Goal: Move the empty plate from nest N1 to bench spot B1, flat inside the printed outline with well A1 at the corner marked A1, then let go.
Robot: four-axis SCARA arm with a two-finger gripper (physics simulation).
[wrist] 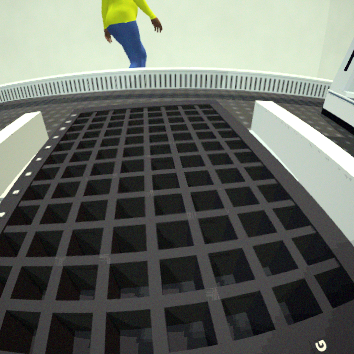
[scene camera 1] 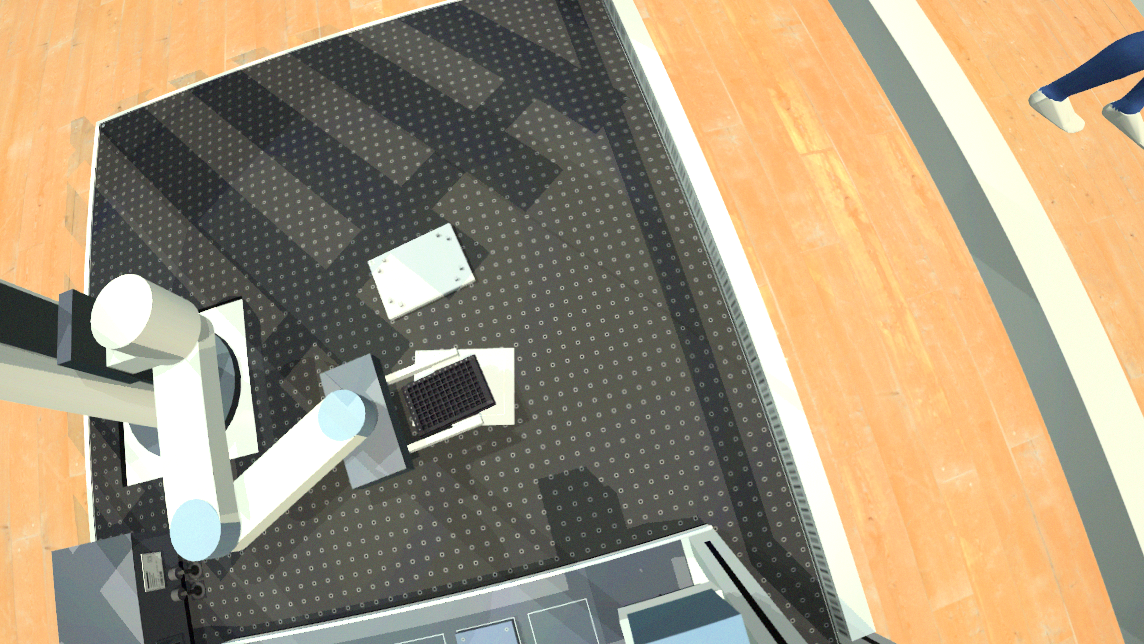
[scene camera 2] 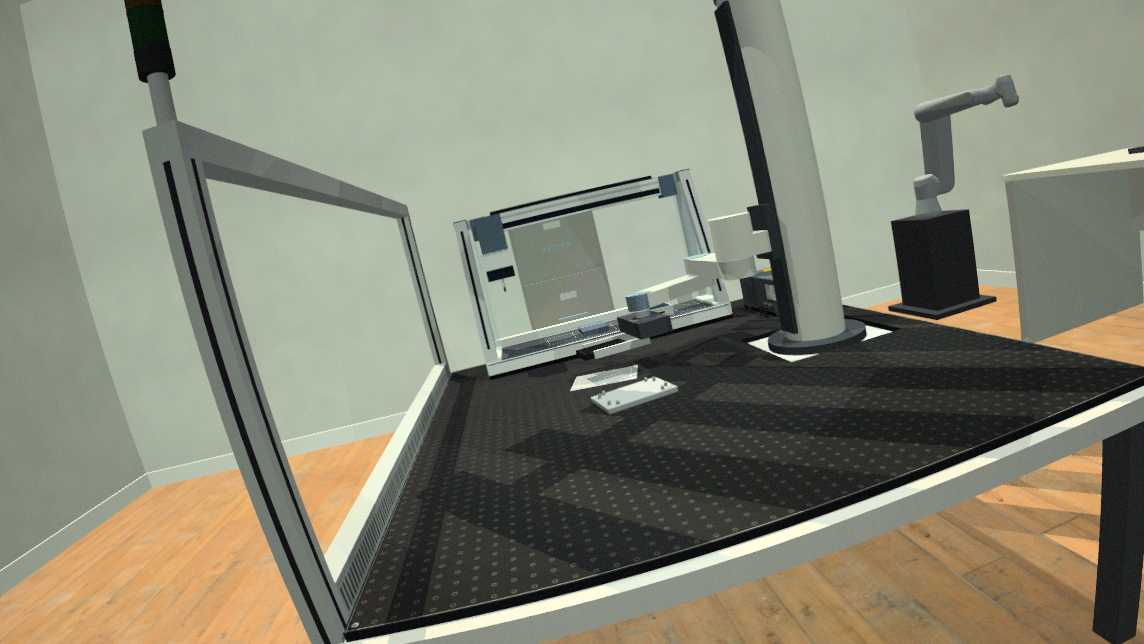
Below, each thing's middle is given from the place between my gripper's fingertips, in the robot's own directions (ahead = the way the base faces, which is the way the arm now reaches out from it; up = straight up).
Labels:
My gripper is now 4 cm past the plate [scene camera 1: 460,390] and 1 cm to the left of it. The rest, counted from my hand: white rectangle [scene camera 1: 497,364]: 2 cm behind, 2 cm to the left, 7 cm below.

